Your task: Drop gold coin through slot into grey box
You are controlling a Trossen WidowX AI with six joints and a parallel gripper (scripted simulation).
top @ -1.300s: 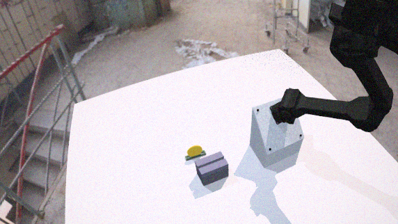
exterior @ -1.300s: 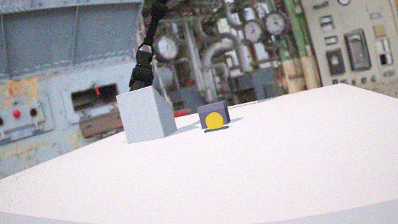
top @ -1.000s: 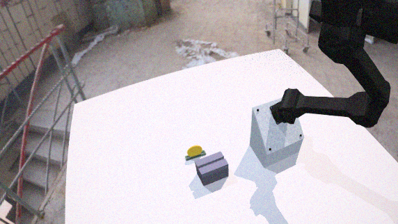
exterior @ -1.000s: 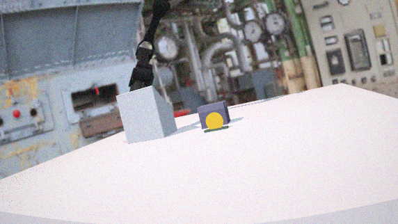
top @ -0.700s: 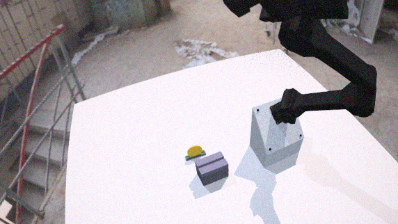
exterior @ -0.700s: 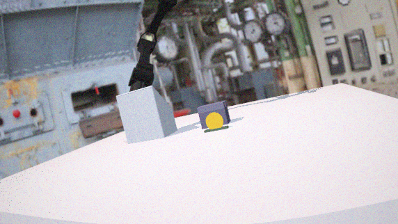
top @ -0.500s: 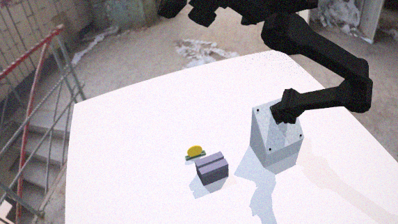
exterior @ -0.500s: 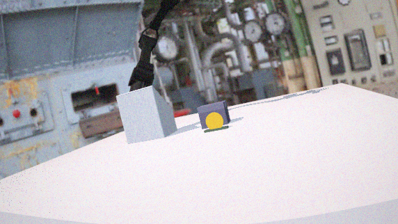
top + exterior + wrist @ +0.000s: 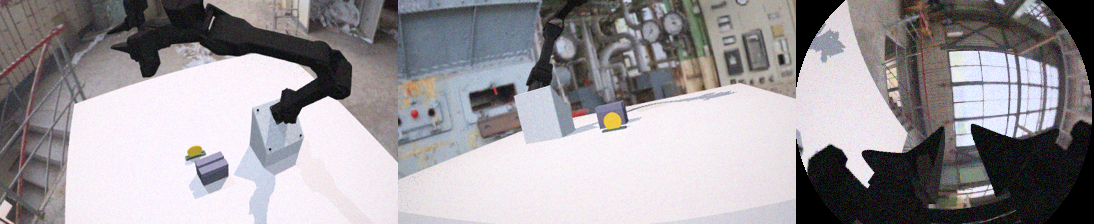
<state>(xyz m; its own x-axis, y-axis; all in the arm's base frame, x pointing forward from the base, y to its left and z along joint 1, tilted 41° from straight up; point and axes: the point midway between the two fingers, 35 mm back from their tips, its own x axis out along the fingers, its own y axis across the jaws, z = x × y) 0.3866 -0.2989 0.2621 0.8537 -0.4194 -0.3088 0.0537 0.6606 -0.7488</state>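
The coin lies 160 mm behind my gripper tip, 30 mm to the right of it and 490 mm below it.
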